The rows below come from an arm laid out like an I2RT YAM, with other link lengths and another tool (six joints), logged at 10 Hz.
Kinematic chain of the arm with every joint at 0, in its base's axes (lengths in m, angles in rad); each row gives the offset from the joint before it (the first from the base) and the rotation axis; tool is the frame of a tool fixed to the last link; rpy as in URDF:
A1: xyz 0 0 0.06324 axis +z
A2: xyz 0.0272 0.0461 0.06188 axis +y
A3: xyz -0.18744 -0.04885 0 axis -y
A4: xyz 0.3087 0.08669 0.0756 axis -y
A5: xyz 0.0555 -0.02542 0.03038 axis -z
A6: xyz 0.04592 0 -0.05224 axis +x
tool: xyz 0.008 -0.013 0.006 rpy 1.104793 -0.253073 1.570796
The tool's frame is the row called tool.
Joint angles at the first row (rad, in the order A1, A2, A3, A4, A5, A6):
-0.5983, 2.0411, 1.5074, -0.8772, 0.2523, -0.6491
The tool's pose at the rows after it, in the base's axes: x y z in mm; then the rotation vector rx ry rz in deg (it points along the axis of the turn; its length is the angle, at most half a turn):
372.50, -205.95, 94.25, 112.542, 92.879, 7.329
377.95, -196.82, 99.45, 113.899, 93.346, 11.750
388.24, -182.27, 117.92, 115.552, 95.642, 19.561
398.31, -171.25, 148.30, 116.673, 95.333, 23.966
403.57, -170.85, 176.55, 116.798, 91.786, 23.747
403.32, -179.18, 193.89, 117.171, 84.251, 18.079
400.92, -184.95, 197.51, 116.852, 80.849, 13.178
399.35, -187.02, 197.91, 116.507, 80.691, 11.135
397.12, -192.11, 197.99, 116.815, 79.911, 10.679
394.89, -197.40, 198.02, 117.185, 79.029, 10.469
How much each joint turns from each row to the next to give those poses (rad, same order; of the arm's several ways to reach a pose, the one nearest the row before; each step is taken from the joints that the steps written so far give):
0.0034, 0.0000, 0.0004, 0.0000, -0.0030, 0.0412
0.0183, -0.0012, 0.0194, -0.0343, -0.0599, 0.0164
0.0290, 0.0000, 0.0652, -0.0920, -0.1049, 0.0023
0.0278, 0.0000, 0.0988, -0.1022, -0.0568, 0.0301
0.0092, 0.0000, 0.0885, -0.0572, 0.0083, 0.0489
-0.0046, 0.0000, 0.0504, -0.0069, 0.0825, 0.0904
-0.0049, 0.0000, 0.0073, 0.0046, 0.0698, 0.0389
-0.0027, 0.0001, -0.0004, -0.0027, 0.0274, 0.0004
-0.0122, -0.0001, 0.0000, 0.0019, 0.0031, -0.0004
-0.0130, 0.0001, 0.0000, 0.0031, -0.0004, 0.0000

